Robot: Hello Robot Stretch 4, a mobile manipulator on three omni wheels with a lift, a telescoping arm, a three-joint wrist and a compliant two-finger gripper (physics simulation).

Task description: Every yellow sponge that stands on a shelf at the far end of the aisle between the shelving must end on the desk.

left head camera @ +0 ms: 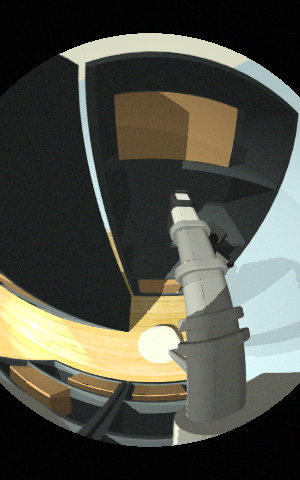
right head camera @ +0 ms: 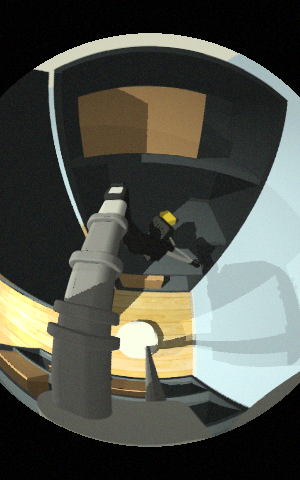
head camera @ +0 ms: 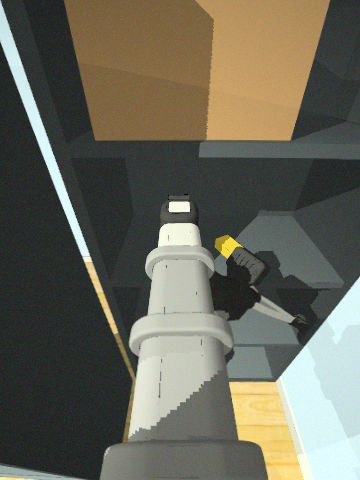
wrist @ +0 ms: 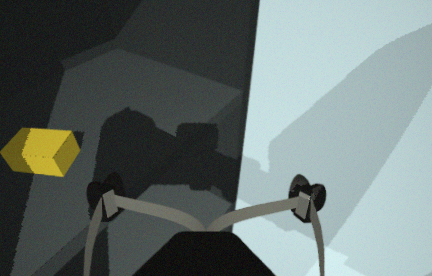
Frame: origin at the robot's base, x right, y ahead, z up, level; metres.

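Seen in the pictures: gripper, fingertip midpoint: (left head camera: 216, 250) (right head camera: 183, 248) (head camera: 271, 296) (wrist: 207, 190); robot's base, link origin: (left head camera: 158, 343) (right head camera: 137, 338).
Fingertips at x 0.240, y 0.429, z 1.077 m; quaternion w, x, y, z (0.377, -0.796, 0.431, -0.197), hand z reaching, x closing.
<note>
Offsets run from my fingertips to a thing's middle. Level surfaces: height alone.
A yellow sponge {dx -0.037, dy +0.313, dz -0.091 m} (head camera: 227, 246) (right head camera: 168, 217) (wrist: 47, 151) stands on a grey shelf board {dz -0.114 m} (head camera: 285, 232) (right head camera: 200, 215) (wrist: 90, 90) of the dark shelving. Part of it is hidden by the wrist in the head camera view. In the wrist view it is at the left edge, beyond and left of the left fingertip. My gripper (head camera: 300, 321) (right head camera: 195, 262) (wrist: 207, 190) is open with its fingers wide apart and nothing between them. It points away from the sponge, toward the right side of the shelving and the wall. The desk does not show in these views.
A large brown box {dx -0.205, dy +0.318, dz +0.478 m} (head camera: 150, 75) (left head camera: 175, 127) (right head camera: 142, 122) stands on the shelf above. A dark panel (head camera: 45, 300) rises at left, and a pale blue wall (head camera: 330, 375) (wrist: 330, 75) at right. Lower brown boxes {dx -0.211, dy +0.318, dz -0.893 m} (left head camera: 42, 387) (right head camera: 142, 281) stand in shelving near the floor.
</note>
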